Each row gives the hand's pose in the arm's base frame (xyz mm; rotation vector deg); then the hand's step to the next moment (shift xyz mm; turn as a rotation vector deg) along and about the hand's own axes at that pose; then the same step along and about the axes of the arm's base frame.
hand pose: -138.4 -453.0 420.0 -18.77 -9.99 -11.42
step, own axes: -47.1 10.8 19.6 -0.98 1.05 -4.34
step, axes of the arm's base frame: -45.8 24.4 5.5 -0.12 -0.32 -4.56
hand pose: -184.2 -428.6 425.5 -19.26 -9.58 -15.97
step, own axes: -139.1 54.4 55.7 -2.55 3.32 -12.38
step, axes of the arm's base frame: -122.2 102.2 6.6 -0.01 -0.67 -13.05
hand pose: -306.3 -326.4 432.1 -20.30 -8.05 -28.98
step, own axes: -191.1 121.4 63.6 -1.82 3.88 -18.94
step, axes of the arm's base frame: -108.2 208.0 -18.5 1.20 -2.94 -19.16
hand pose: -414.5 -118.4 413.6 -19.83 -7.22 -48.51
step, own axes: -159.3 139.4 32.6 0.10 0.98 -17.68
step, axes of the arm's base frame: 0.7 209.8 -43.3 0.32 -5.64 -16.78
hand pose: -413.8 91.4 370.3 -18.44 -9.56 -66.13
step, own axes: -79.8 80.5 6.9 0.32 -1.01 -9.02
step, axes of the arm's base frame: 42.2 101.1 -30.1 -1.11 -3.66 -8.24
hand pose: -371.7 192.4 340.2 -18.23 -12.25 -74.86
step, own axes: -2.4 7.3 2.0 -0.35 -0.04 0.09
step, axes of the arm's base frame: 6.5 4.5 0.3 -0.12 0.34 -0.03
